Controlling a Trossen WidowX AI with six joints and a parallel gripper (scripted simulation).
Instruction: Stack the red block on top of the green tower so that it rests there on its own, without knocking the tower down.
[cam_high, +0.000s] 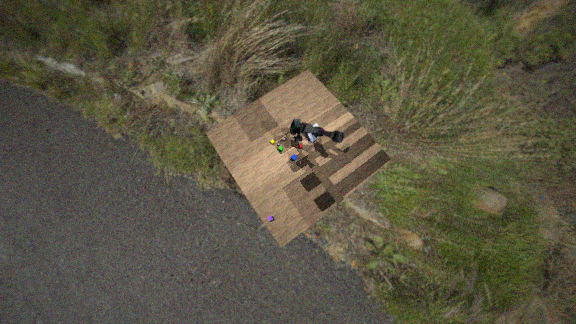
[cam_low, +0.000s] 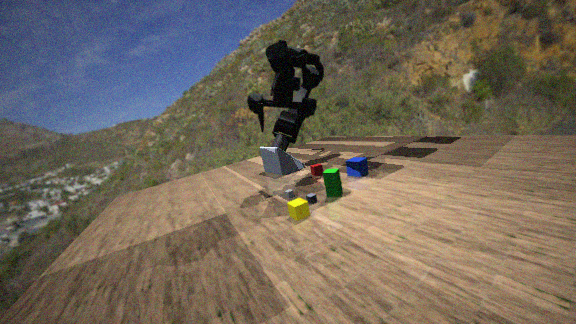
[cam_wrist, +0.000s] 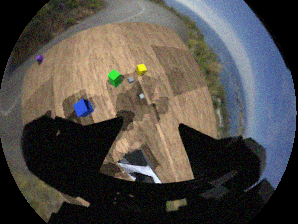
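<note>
Now: gripper tip 140 mm above the red block, 110 mm to the right of it and 20 mm past it. The rest, counted from my gripper tip: purple block (530 mm to the left, 530 mm ahead, 130 mm below); then yellow cube (180 mm ahead, 140 mm below, 60 mm to the right); then blue cube (170 mm to the left, 130 mm below, 90 mm ahead).
</note>
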